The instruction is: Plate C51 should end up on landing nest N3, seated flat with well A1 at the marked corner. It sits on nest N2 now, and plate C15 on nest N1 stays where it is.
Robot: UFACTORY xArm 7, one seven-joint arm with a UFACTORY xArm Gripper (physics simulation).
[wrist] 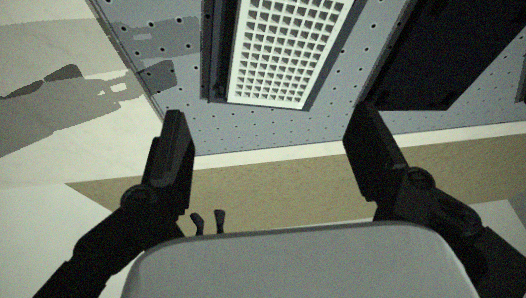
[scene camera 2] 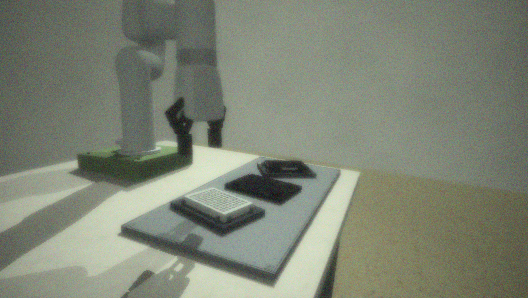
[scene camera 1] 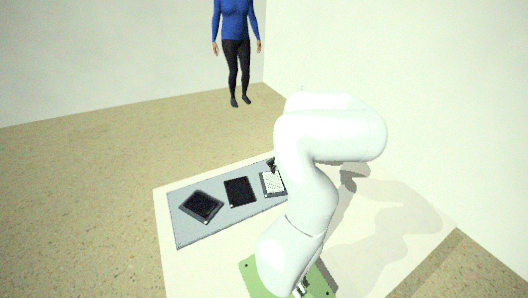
Labels:
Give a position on a black nest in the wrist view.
At 435,59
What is my gripper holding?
Nothing.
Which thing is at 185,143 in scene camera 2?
My gripper.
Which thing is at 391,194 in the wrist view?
My gripper.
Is my gripper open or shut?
Open.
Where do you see a black nest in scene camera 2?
At 269,189

